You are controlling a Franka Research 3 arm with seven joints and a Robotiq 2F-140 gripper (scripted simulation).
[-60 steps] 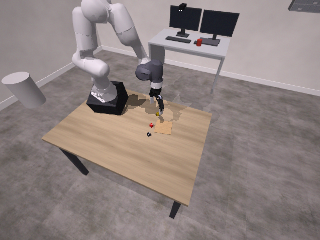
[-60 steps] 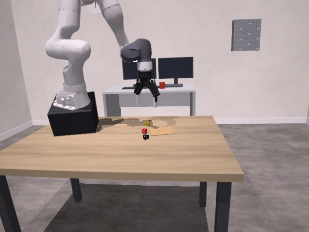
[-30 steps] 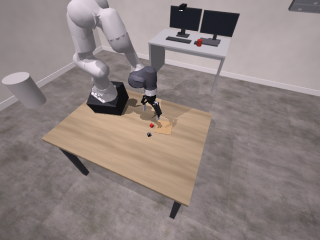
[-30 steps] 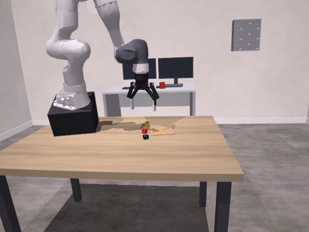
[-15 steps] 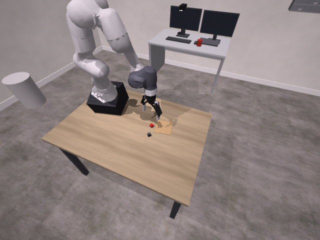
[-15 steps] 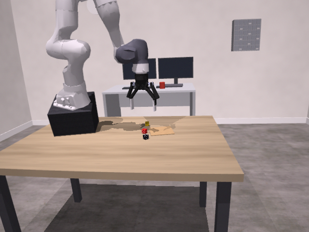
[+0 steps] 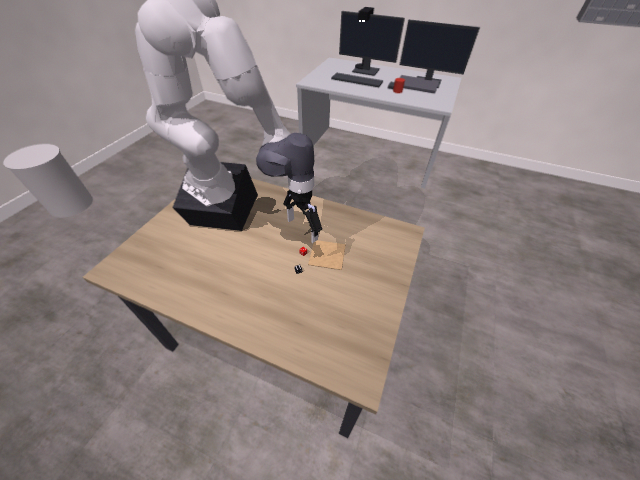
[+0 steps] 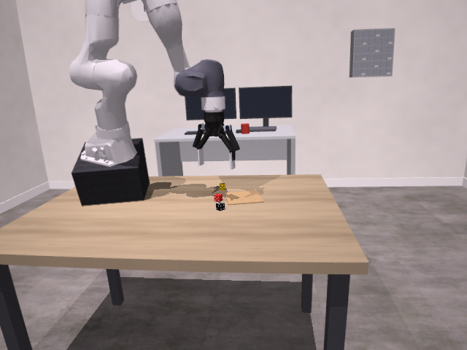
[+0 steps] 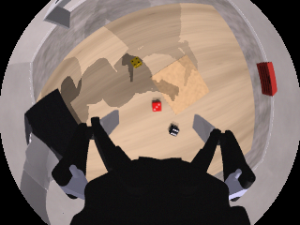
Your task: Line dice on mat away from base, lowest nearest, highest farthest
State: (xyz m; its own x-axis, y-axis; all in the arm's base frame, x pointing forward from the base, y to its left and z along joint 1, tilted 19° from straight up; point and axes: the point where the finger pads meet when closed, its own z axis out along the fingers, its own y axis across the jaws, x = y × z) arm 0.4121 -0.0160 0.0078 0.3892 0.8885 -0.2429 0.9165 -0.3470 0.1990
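The red die lies 14 cm below my hand. The rest, counted from my hand: yellow die 1 cm behind, 14 cm to the left, 14 cm below; black die 3 cm ahead, 9 cm to the right, 14 cm below; tan mat 10 cm ahead, 4 cm to the left, 15 cm below.
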